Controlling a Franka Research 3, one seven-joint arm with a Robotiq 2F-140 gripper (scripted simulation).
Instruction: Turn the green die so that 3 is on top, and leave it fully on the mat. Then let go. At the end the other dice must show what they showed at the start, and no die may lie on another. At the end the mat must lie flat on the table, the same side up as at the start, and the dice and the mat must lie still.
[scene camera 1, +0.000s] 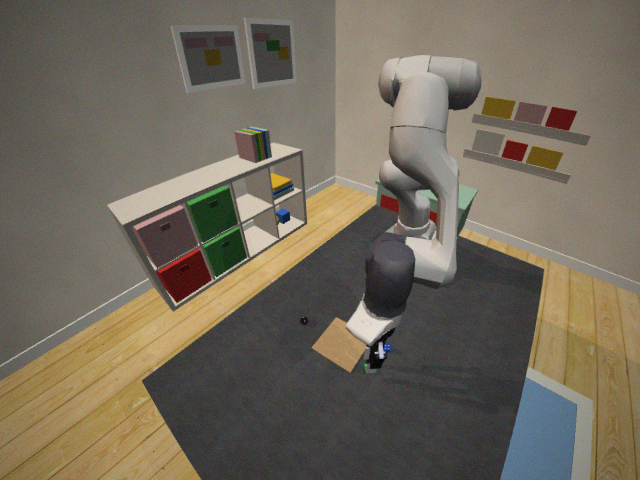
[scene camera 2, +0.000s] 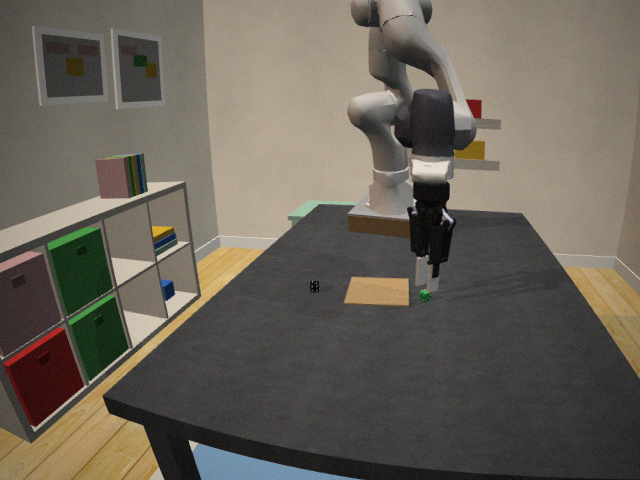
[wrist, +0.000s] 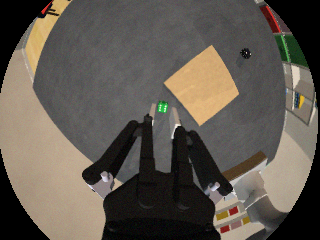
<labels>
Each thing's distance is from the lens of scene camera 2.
gripper (scene camera 2: 426, 287): 0.90 m
tan mat (scene camera 2: 368, 291): 0.93 m
</labels>
